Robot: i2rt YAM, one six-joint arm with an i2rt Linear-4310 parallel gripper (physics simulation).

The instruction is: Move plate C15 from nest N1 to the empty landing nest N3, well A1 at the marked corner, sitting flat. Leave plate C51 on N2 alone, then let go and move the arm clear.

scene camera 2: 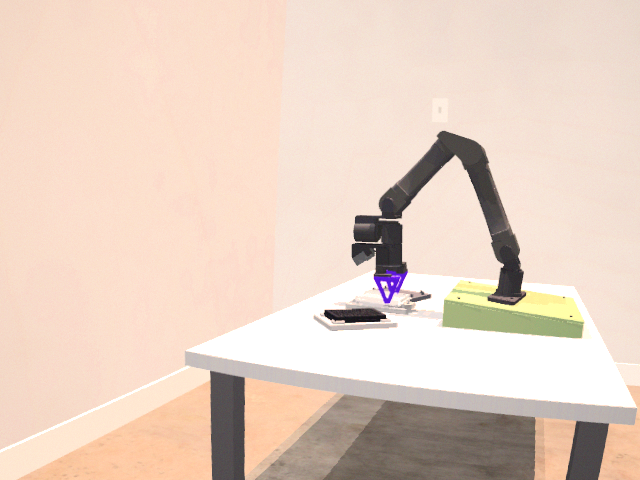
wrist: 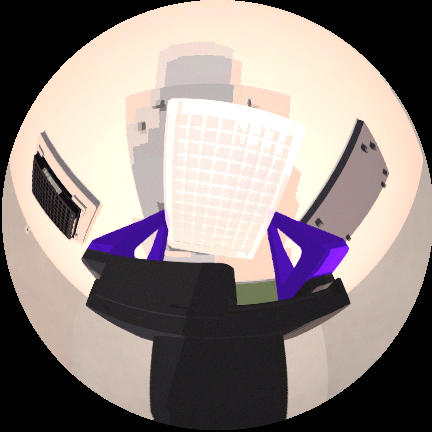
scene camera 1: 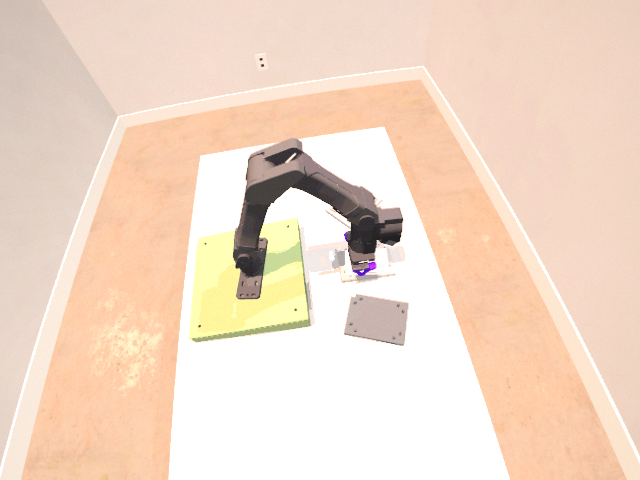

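Observation:
A pale, translucent well plate [scene camera 2: 373, 296] [wrist: 232, 175] is held between the purple fingers of my gripper [scene camera 1: 357, 258] [scene camera 2: 392, 296] [wrist: 217, 214]. It looks roughly level, over a white nest [scene camera 1: 351, 277] [scene camera 2: 398, 310] [wrist: 270, 106]; the size of any gap is unclear. In the wrist view the nest's far edge and small posts show past the plate. A black plate [scene camera 2: 354, 314] [wrist: 55, 205] sits on another white nest [scene camera 2: 361, 326] [wrist: 90, 210], apart from my gripper. A dark grey nest [scene camera 1: 377, 320] [scene camera 2: 421, 296] [wrist: 355, 180] with corner posts is empty. Labels and the A1 mark are unreadable.
The arm's base stands on a yellow-green block [scene camera 1: 248, 315] [scene camera 2: 496, 320] beside the nests. The white table [scene camera 1: 310, 403] [scene camera 2: 413, 361] carries everything. In scene camera 1 the arm largely hides the black plate's nest. Walls stand beyond the table.

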